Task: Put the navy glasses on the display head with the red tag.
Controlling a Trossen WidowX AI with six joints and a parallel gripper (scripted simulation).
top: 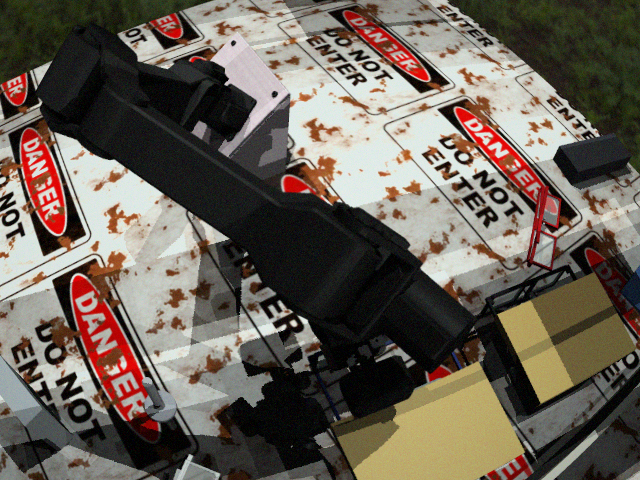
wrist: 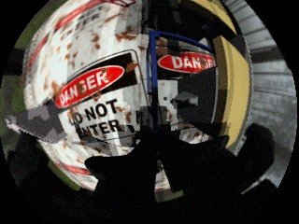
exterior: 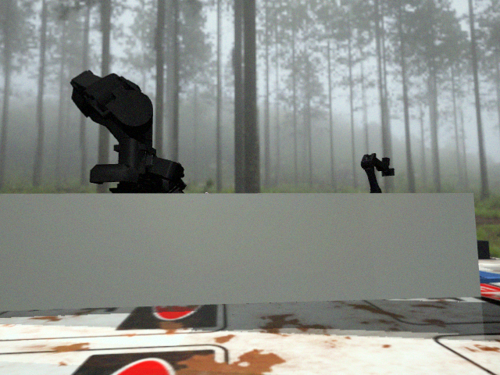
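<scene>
Now: gripper tip 12 cm short of the display head and 1 cm above it. Also, from my gripper tip: dark block 2 cm ahead, 61 cm to the left, 5 cm below; then metal peg 9 cm behind, 19 cm to the right, 4 cm below; then blue tag 23 cm ahead, 46 cm to the left, 6 cm below.
</scene>
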